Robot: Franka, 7 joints.
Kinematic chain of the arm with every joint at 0, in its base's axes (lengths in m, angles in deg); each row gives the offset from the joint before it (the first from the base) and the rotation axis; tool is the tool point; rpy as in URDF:
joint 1: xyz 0 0 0.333 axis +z
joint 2: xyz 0 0 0 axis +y
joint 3: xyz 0 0 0.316 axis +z
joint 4: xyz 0.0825 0 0 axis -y
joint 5: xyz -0.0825 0 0.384 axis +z
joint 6: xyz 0 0 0 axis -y
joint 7: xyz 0.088 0 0 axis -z
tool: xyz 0 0 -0.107 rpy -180 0 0
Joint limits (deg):
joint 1: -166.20..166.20
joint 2: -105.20..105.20
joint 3: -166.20..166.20
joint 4: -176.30..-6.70
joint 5: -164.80..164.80
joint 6: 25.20..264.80
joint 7: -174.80..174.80
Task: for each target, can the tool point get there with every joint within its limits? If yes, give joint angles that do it. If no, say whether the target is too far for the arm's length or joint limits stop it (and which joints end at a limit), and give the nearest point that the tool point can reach.
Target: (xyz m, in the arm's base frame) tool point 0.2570 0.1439 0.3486
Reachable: yes | joints 123.60 53.87 -72.72 -149.83 -54.01 47.46 87.59
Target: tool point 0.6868 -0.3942 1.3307
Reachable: no: too far | nearest point 0.4626 -0.2655 1.0050 | short by 0.416 m
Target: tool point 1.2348 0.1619 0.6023
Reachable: no: too far | nearest point 0.8314 0.1090 0.5143 | short by 0.416 m
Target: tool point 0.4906 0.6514 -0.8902
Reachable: no: too far | nearest point 0.3138 0.4166 -0.3044 | short by 0.655 m
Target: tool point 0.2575 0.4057 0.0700
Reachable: yes | joints 103.37 46.94 -35.35 -127.65 -90.05 124.96 -25.59
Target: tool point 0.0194 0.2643 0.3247
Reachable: yes | joints -12.03 11.90 98.59 -142.78 -2.46 46.52 -38.95
